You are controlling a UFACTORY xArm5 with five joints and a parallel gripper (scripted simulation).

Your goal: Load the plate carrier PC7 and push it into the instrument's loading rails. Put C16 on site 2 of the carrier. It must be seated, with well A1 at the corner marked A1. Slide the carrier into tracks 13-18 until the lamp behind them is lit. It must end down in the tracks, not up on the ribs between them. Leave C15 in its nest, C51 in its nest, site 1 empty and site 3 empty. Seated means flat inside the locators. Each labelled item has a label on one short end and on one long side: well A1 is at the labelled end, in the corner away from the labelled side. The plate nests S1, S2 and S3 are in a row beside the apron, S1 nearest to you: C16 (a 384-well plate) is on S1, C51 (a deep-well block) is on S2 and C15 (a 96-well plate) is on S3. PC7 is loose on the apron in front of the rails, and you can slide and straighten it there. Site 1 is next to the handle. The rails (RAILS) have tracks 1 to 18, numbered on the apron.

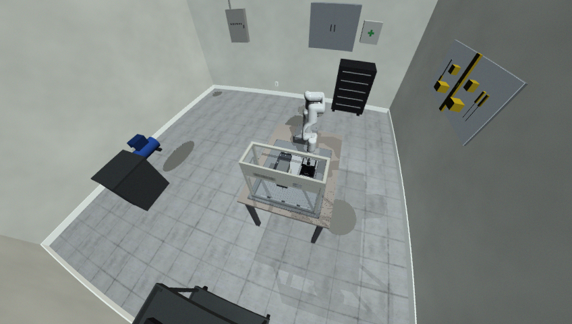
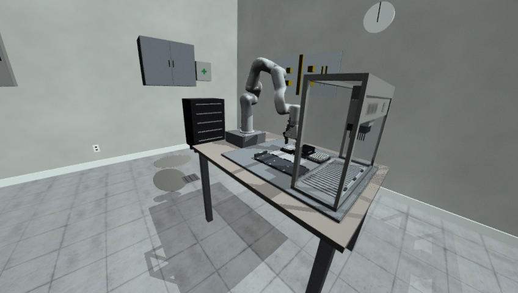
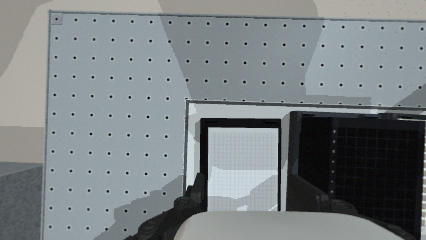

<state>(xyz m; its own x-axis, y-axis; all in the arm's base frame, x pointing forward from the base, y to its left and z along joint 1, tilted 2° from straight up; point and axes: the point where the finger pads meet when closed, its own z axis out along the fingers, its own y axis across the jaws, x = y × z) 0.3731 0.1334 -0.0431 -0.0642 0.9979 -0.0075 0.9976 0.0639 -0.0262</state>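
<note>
Right now my hand is 40 mm above the nest S1. From my hand the other things lie so: post: 390 mm to the right, 330 mm ahead, 200 mm above; carrier PC7: 250 mm to the right, 120 mm ahead, 30 mm below; white 96-well plate: 220 mm ahead, 30 mm below, 20 mm to the left.
</note>
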